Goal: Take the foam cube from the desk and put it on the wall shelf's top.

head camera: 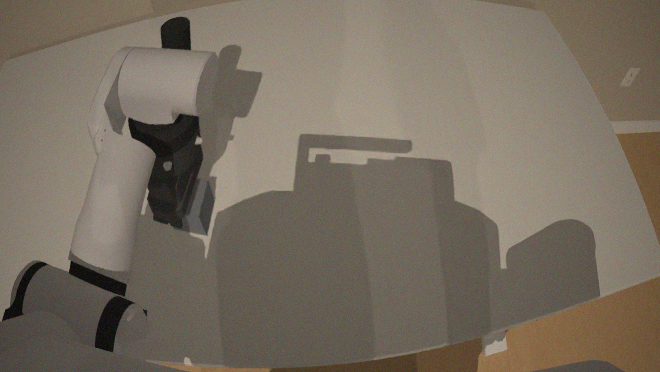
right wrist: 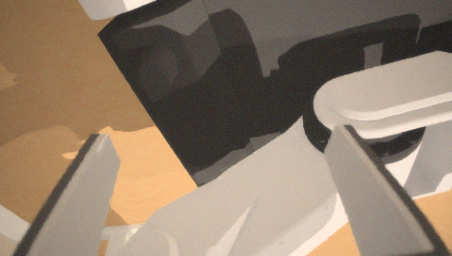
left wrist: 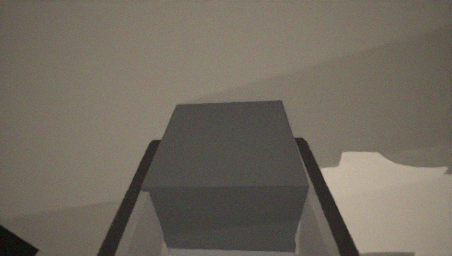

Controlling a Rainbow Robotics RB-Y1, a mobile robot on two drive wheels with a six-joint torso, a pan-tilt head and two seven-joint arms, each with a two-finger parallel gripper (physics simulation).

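Frame: origin at the robot's base, x down, y ahead, z right, level; centimetres.
Seen in the pictures: left gripper, fingertip midpoint: (head camera: 182, 206) (left wrist: 227, 152); right gripper, fingertip midpoint: (right wrist: 223, 143).
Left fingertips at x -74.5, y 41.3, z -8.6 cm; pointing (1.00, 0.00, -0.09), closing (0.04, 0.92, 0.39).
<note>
Offsets run from my left fingertips to a thing's top centre. Level surfaces: height alone.
The foam cube @(dx -3.3, dy -0.4, dz +1.3 cm) (head camera: 204, 207) (left wrist: 227, 150) is blue-grey and sits at the desk @(dx +2.4 cm) (head camera: 425, 90), at the left in the head camera view, partly hidden there by the gripper. My left gripper (head camera: 182, 225) (left wrist: 227, 152) is shut on the foam cube, with one finger against each side of it in the left wrist view. Whether the cube touches the desk top I cannot tell. My right gripper (right wrist: 223, 143) is open and empty, with its fingers wide apart in the right wrist view. The wall shelf does not show in these views.
Shadows of the robot fall across the desk. A wall outlet @(dx +28.7, dy +42.3, dz +160.8 cm) (head camera: 630, 77) is at the upper right in the head camera view. The right wrist view shows white and black robot base parts (right wrist: 280, 175) below the fingers, and wooden floor @(dx +74.4 cm) (right wrist: 145, 160).
</note>
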